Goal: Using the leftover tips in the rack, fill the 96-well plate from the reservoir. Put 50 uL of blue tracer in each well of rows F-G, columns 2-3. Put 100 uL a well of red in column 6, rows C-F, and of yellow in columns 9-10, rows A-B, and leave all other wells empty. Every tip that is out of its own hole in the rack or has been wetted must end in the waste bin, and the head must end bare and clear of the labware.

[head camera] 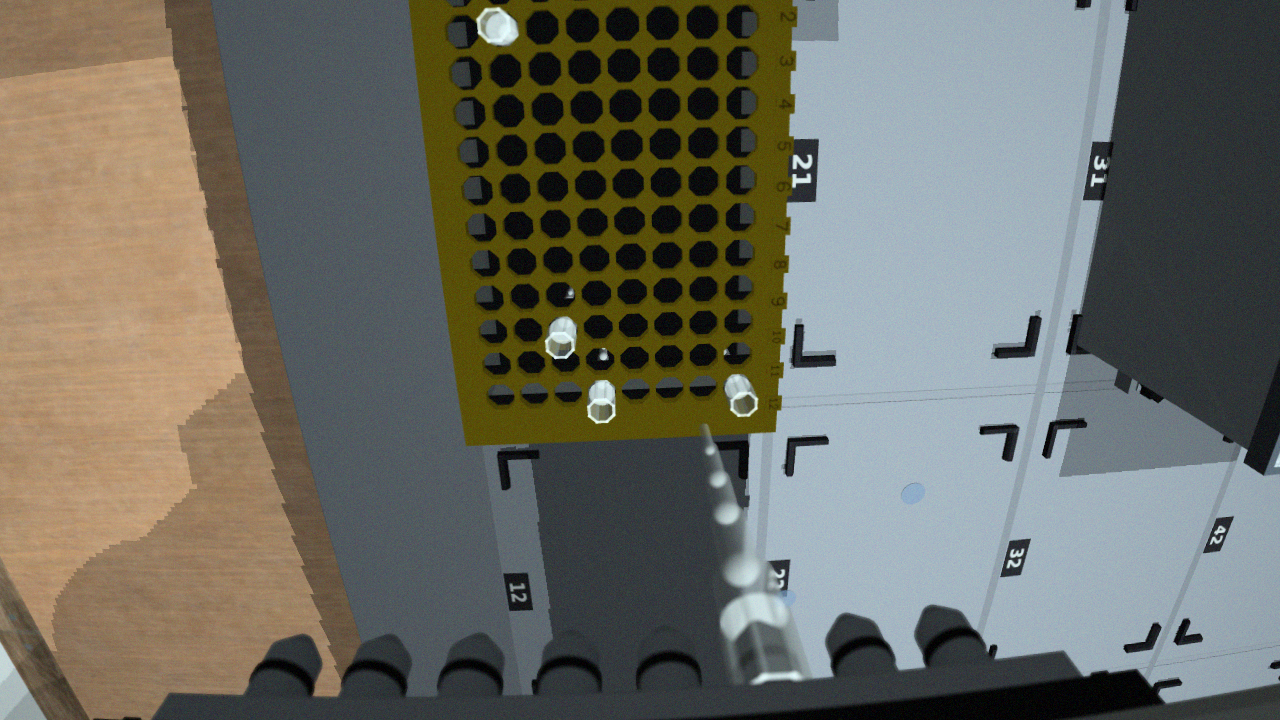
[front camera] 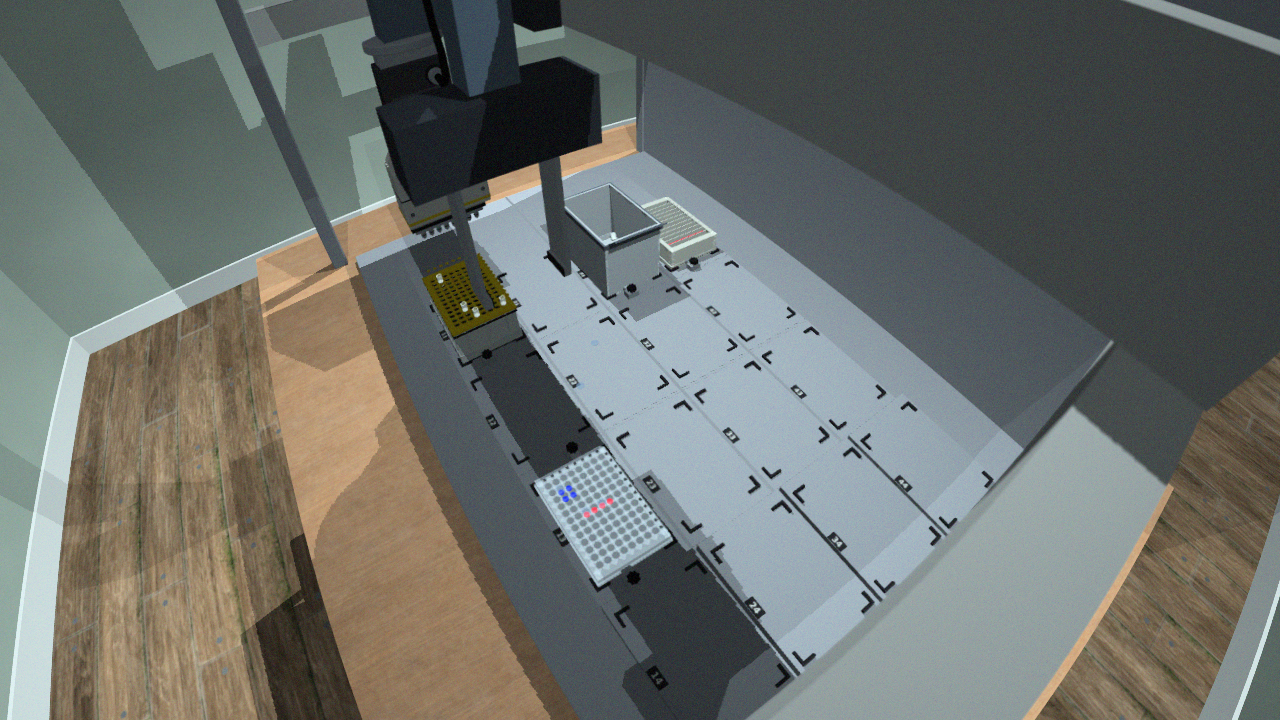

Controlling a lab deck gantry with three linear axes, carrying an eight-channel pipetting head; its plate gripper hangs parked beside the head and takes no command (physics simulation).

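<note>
The yellow tip rack (front camera: 487,338) (head camera: 626,424) stands at the left. In the head view, several clear tips (head camera: 561,338) (head camera: 601,402) (head camera: 741,396) stand in it. The pipetting head (front camera: 440,207) (head camera: 617,698) is above the rack's rear end. One clear, uncoloured tip (head camera: 759,626) is on its sixth nozzle from the left in the head view; the other nozzles are bare. The 96-well plate (front camera: 637,539) shows four blue wells (front camera: 567,494) and a line of four red wells (front camera: 597,507); no yellow shows. The parked plate gripper (front camera: 521,282) is open, paddles apart, holding nothing.
The grey waste bin (front camera: 633,266) (head camera: 1190,223) stands right of the rack, with a pale tip end (front camera: 613,235) inside. The ribbed reservoir (front camera: 705,248) is beyond it, a red strip showing. One gripper paddle hangs over the rack, the other beside the bin.
</note>
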